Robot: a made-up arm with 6 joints. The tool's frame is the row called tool. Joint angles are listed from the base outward.
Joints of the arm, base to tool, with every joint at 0 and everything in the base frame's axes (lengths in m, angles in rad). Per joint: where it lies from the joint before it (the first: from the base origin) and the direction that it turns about. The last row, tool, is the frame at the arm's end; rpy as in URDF.
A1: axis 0 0 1 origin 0 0 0.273
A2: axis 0 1 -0.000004 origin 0 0 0
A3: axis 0 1 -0.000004 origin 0.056 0 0.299
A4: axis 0 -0.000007 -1 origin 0.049 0 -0.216
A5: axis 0 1 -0.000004 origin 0 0 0
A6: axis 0 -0.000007 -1 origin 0.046 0 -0.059
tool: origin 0 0 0 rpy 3.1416 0 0
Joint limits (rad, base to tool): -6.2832..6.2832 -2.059..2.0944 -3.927..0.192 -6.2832..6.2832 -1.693..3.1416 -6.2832..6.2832
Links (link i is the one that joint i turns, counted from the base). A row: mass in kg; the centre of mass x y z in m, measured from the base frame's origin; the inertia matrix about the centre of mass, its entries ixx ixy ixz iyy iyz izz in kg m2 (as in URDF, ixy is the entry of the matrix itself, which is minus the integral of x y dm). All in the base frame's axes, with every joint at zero. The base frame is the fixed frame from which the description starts. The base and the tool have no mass.
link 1: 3.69; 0.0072 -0.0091 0.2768; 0.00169 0 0 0.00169 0 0.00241
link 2: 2.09; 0.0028 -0.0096 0.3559; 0.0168 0 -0.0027 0.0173 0 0.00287
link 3: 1.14; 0.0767 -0.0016 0.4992; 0.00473 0 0.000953 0.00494 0 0.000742
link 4: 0.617; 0.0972 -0.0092 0.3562; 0.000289 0 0 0.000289 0 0.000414
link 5: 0.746; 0.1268 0.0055 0.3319; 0.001 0 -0.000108 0.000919 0 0.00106
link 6: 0.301; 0.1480 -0.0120 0.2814; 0.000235 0 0 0.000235 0 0.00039
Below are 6 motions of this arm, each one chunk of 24 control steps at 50 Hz.
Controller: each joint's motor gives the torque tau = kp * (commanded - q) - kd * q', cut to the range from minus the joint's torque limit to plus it. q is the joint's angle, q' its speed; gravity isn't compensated. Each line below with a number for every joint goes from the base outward.
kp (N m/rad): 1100 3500 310 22 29 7.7
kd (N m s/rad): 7 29 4.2 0.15 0.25 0.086
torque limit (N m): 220 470 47 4 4.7 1
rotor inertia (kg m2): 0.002 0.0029 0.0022 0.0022 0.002 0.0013
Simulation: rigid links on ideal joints. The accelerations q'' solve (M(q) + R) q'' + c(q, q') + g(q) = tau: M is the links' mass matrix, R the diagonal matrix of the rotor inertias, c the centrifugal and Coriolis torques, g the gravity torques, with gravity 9.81 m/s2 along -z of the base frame. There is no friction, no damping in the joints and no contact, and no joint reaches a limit. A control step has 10 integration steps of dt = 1/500 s. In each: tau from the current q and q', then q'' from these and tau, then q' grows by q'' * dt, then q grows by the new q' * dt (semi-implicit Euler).
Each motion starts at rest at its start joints. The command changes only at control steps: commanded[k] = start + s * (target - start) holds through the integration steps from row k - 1 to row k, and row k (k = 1, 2, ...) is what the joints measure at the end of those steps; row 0 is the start. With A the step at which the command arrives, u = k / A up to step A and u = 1 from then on. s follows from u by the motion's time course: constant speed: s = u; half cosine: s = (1 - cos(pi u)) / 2; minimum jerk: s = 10 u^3 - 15 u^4 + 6 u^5; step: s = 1 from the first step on.
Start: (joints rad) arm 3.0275 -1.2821 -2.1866 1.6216 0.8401 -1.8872
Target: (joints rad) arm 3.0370 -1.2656 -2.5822 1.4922 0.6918 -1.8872
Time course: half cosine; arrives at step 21
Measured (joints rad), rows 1 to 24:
1: 3.0275 -1.2838 -2.1887 1.6198 0.8406 -1.8856
2: 3.0276 -1.2847 -2.1990 1.6183 0.8401 -1.8857
3: 3.0277 -1.2849 -2.2124 1.6172 0.8366 -1.8886
4: 3.0281 -1.2843 -2.2272 1.6128 0.8305 -1.8901
5: 3.0287 -1.2833 -2.2439 1.6050 0.8226 -1.8894
6: 3.0294 -1.2821 -2.2636 1.5965 0.8135 -1.8881
7: 3.0300 -1.2811 -2.2869 1.5884 0.8037 -1.8876
8: 3.0306 -1.2802 -2.3138 1.5803 0.7936 -1.8880
9: 3.0313 -1.2793 -2.3432 1.5714 0.7830 -1.8890
10: 3.0320 -1.2785 -2.3739 1.5620 0.7718 -1.8901
11: 3.0327 -1.2775 -2.4046 1.5524 0.7603 -1.8908
12: 3.0335 -1.2763 -2.4347 1.5428 0.7488 -1.8911
13: 3.0342 -1.2752 -2.4635 1.5335 0.7376 -1.8912
14: 3.0349 -1.2741 -2.4909 1.5247 0.7272 -1.8913
15: 3.0355 -1.2732 -2.5163 1.5167 0.7178 -1.8915
16: 3.0360 -1.2723 -2.5392 1.5098 0.7095 -1.8918
17: 3.0364 -1.2716 -2.5590 1.5039 0.7024 -1.8922
18: 3.0368 -1.2711 -2.5751 1.4992 0.6967 -1.8924
19: 3.0370 -1.2706 -2.5871 1.4958 0.6925 -1.8926
20: 3.0372 -1.2703 -2.5948 1.4939 0.6900 -1.8926
21: 3.0372 -1.2701 -2.5979 1.4934 0.6893 -1.8925
22: 3.0372 -1.2698 -2.5977 1.4937 0.6899 -1.8920
23: 3.0370 -1.2694 -2.5960 1.4938 0.6908 -1.8910
24: 3.0369 -1.2691 -2.5943 1.4934 0.6913 -1.8899

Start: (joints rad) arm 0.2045 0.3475 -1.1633 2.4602 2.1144 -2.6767
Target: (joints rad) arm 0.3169 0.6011 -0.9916 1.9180 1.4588 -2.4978
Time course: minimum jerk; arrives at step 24
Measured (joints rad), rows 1 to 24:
1: 0.2045 0.3493 -1.1585 2.4590 2.1124 -2.6773
2: 0.2046 0.3516 -1.1505 2.4505 2.0989 -2.6762
3: 0.2058 0.3547 -1.1456 2.4383 2.0851 -2.6721
4: 0.2085 0.3595 -1.1437 2.4282 2.0759 -2.6676
5: 0.2122 0.3665 -1.1422 2.4177 2.0636 -2.6643
6: 0.2166 0.3764 -1.1384 2.4014 2.0405 -2.6602
7: 0.2219 0.3890 -1.1310 2.3762 2.0056 -2.6524
8: 0.2286 0.4042 -1.1204 2.3420 1.9625 -2.6407
9: 0.2366 0.4212 -1.1078 2.3009 1.9151 -2.6265
10: 0.2453 0.4397 -1.0944 2.2567 1.8658 -2.6116
11: 0.2542 0.4591 -1.0809 2.2128 1.8151 -2.5968
12: 0.2630 0.4790 -1.0674 2.1706 1.7633 -2.5824
13: 0.2717 0.4988 -1.0539 2.1293 1.7112 -2.5682
14: 0.2801 0.5180 -1.0406 2.0884 1.6606 -2.5542
15: 0.2882 0.5361 -1.0277 2.0484 1.6134 -2.5405
16: 0.2956 0.5527 -1.0157 2.0114 1.5710 -2.5279
17: 0.3020 0.5672 -1.0052 1.9796 1.5340 -2.5170
18: 0.3072 0.5793 -0.9964 1.9540 1.5031 -2.5080
19: 0.3112 0.5890 -0.9896 1.9347 1.4787 -2.5012
20: 0.3141 0.5960 -0.9848 1.9210 1.4610 -2.4963
21: 0.3160 0.6007 -0.9818 1.9124 1.4498 -2.4932
22: 0.3170 0.6032 -0.9803 1.9082 1.4444 -2.4918
23: 0.3172 0.6041 -0.9803 1.9078 1.4433 -2.4917
24: 0.3170 0.6040 -0.9812 1.9099 1.4447 -2.4926

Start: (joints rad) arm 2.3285 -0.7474 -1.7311 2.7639 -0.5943 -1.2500
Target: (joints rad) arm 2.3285 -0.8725 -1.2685 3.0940 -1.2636 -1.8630
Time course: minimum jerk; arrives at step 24
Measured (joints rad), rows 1 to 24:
1: 2.3285 -0.7487 -1.7268 2.7653 -0.6031 -1.2507
2: 2.3285 -0.7491 -1.7224 2.7691 -0.6183 -1.2541
3: 2.3285 -0.7503 -1.7166 2.7738 -0.6245 -1.2604
4: 2.3285 -0.7527 -1.7088 2.7797 -0.6313 -1.2711
5: 2.3285 -0.7566 -1.6975 2.7883 -0.6489 -1.2879
6: 2.3285 -0.7617 -1.6810 2.8008 -0.6776 -1.3119
7: 2.3285 -0.7679 -1.6592 2.8177 -0.7128 -1.3423
8: 2.3285 -0.7750 -1.6324 2.8382 -0.7522 -1.3778
9: 2.3285 -0.7831 -1.6018 2.8614 -0.7959 -1.4176
10: 2.3285 -0.7920 -1.5684 2.8859 -0.8440 -1.4612
11: 2.3285 -0.8016 -1.5332 2.9112 -0.8952 -1.5077
12: 2.3285 -0.8113 -1.4968 2.9368 -0.9476 -1.5558
13: 2.3285 -0.8211 -1.4603 2.9624 -0.9993 -1.6038
14: 2.3285 -0.8306 -1.4246 2.9875 -1.0491 -1.6504
15: 2.3285 -0.8395 -1.3907 3.0110 -1.0959 -1.6943
16: 2.3285 -0.8476 -1.3596 3.0322 -1.1385 -1.7345
17: 2.3285 -0.8548 -1.3320 3.0504 -1.1758 -1.7701
18: 2.3285 -0.8609 -1.3086 3.0655 -1.2070 -1.8003
19: 2.3285 -0.8657 -1.2897 3.0774 -1.2315 -1.8244
20: 2.3285 -0.8692 -1.2755 3.0862 -1.2493 -1.8423
21: 2.3285 -0.8716 -1.2658 3.0917 -1.2608 -1.8542
22: 2.3285 -0.8729 -1.2602 3.0945 -1.2666 -1.8608
23: 2.3285 -0.8734 -1.2579 3.0950 -1.2681 -1.8632
24: 2.3285 -0.8734 -1.2577 3.0944 -1.2671 -1.8632

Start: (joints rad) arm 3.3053 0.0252 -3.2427 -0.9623 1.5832 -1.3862
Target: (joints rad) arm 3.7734 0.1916 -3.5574 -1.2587 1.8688 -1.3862
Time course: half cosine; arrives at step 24
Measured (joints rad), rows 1 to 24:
1: 3.3073 0.0262 -3.2462 -0.9629 1.5932 -1.3857
2: 3.3131 0.0281 -3.2513 -0.9689 1.6047 -1.3838
3: 3.3228 0.0315 -3.2580 -0.9785 1.6095 -1.3825
4: 3.3362 0.0363 -3.2665 -0.9874 1.6144 -1.3827
5: 3.3532 0.0424 -3.2770 -0.9958 1.6249 -1.3835
6: 3.3734 0.0498 -3.2894 -1.0069 1.6394 -1.3840
7: 3.3963 0.0581 -3.3038 -1.0213 1.6551 -1.3839
8: 3.4217 0.0672 -3.3203 -1.0380 1.6710 -1.3837
9: 3.4492 0.0770 -3.3386 -1.0559 1.6878 -1.3836
10: 3.4782 0.0873 -3.3582 -1.0748 1.7057 -1.3835
11: 3.5082 0.0980 -3.3785 -1.0944 1.7246 -1.3833
12: 3.5388 0.1089 -3.3991 -1.1139 1.7440 -1.3832
13: 3.5694 0.1199 -3.4196 -1.1331 1.7632 -1.3832
14: 3.5995 0.1306 -3.4399 -1.1518 1.7819 -1.3833
15: 3.6285 0.1410 -3.4597 -1.1701 1.7999 -1.3834
16: 3.6561 0.1508 -3.4785 -1.1877 1.8169 -1.3834
17: 3.6816 0.1598 -3.4962 -1.2043 1.8326 -1.3833
18: 3.7047 0.1680 -3.5124 -1.2192 1.8467 -1.3832
19: 3.7249 0.1752 -3.5266 -1.2323 1.8590 -1.3831
20: 3.7420 0.1812 -3.5387 -1.2431 1.8692 -1.3831
21: 3.7555 0.1860 -3.5485 -1.2518 1.8772 -1.3832
22: 3.7654 0.1894 -3.5559 -1.2580 1.8829 -1.3832
23: 3.7714 0.1915 -3.5606 -1.2619 1.8861 -1.3832
24: 3.7734 0.1922 -3.5627 -1.2633 1.8868 -1.3832

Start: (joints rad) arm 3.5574 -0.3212 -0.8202 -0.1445 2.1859 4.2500
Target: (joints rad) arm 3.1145 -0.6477 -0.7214 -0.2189 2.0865 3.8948
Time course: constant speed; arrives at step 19
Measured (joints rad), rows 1 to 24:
1: 3.5308 -0.3384 -0.8078 -0.1293 2.1599 4.2354
2: 3.5077 -0.3561 -0.7962 -0.1418 2.1636 4.2117
3: 3.4842 -0.3734 -0.7896 -0.1605 2.1726 4.1924
4: 3.4609 -0.3908 -0.7860 -0.1704 2.1676 4.1775
5: 3.4378 -0.4079 -0.7824 -0.1696 2.1558 4.1607
6: 3.4148 -0.4251 -0.7775 -0.1662 2.1480 4.1402
7: 3.3917 -0.4424 -0.7718 -0.1675 2.1453 4.1191
8: 3.3684 -0.4596 -0.7660 -0.1741 2.1427 4.1001
9: 3.3451 -0.4768 -0.7606 -0.1816 2.1378 4.0830
10: 3.3219 -0.4940 -0.7556 -0.1865 2.1317 4.0656
11: 3.2987 -0.5113 -0.7505 -0.1887 2.1263 4.0468
12: 3.2755 -0.5285 -0.7453 -0.1907 2.1217 4.0273
13: 3.2523 -0.5457 -0.7399 -0.1941 2.1172 4.0081
14: 3.2290 -0.5630 -0.7346 -0.1987 2.1122 3.9896
15: 3.2058 -0.5802 -0.7294 -0.2034 2.1072 3.9715
16: 3.1825 -0.5974 -0.7242 -0.2073 2.1022 3.9530
17: 3.1592 -0.6146 -0.7190 -0.2105 2.0973 3.9343
18: 3.1359 -0.6318 -0.7137 -0.2138 2.0924 3.9154
19: 3.1126 -0.6491 -0.7084 -0.2175 2.0875 3.8966
20: 3.1144 -0.6485 -0.7079 -0.2257 2.1019 3.8914
21: 3.1144 -0.6477 -0.7067 -0.2193 2.0902 3.8946
22: 3.1146 -0.6477 -0.7065 -0.2098 2.0797 3.8973
23: 3.1146 -0.6477 -0.7071 -0.2073 2.0816 3.8960
24: 3.1145 -0.6478 -0.7073 -0.2118 2.0867 3.8943

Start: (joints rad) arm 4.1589 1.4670 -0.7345 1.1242 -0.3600 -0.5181
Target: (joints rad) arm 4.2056 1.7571 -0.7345 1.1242 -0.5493 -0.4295
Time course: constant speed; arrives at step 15
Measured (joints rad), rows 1 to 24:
1: 4.1619 1.4890 -0.7427 1.1211 -0.3846 -0.5145
2: 4.1658 1.5095 -0.7456 1.1048 -0.3794 -0.5096
3: 4.1695 1.5288 -0.7443 1.0976 -0.3816 -0.5034
4: 4.1723 1.5481 -0.7427 1.1064 -0.3977 -0.4968
5: 4.1748 1.5673 -0.7418 1.1174 -0.4152 -0.4894
6: 4.1779 1.5866 -0.7418 1.1189 -0.4283 -0.4820
7: 4.1813 1.6060 -0.7423 1.1124 -0.4391 -0.4764
8: 4.1846 1.6253 -0.7433 1.1067 -0.4513 -0.4721
9: 4.1876 1.6445 -0.7441 1.1061 -0.4651 -0.4674
10: 4.1906 1.6638 -0.7443 1.1086 -0.4787 -0.4611
11: 4.1937 1.6832 -0.7441 1.1105 -0.4911 -0.4542
12: 4.1968 1.7025 -0.7439 1.1103 -0.5030 -0.4478
13: 4.2000 1.7218 -0.7440 1.1092 -0.5155 -0.4420
14: 4.2031 1.7411 -0.7444 1.1081 -0.5286 -0.4366
15: 4.2062 1.7604 -0.7448 1.1076 -0.5419 -0.4309
16: 4.2056 1.7600 -0.7407 1.1073 -0.5240 -0.4282
17: 4.2052 1.7590 -0.7414 1.1143 -0.5347 -0.4272
18: 4.2056 1.7588 -0.7441 1.1158 -0.5488 -0.4289
19: 4.2057 1.7587 -0.7460 1.1088 -0.5495 -0.4313
20: 4.2057 1.7588 -0.7463 1.1027 -0.5440 -0.4322
21: 4.2057 1.7589 -0.7457 1.1038 -0.5413 -0.4316
22: 4.2056 1.7589 -0.7449 1.1093 -0.5423 -0.4305
23: 4.2055 1.7589 -0.7444 1.1128 -0.5435 -0.4296
24: 4.2056 1.7589 -0.7443 1.1118 -0.5435 -0.4295

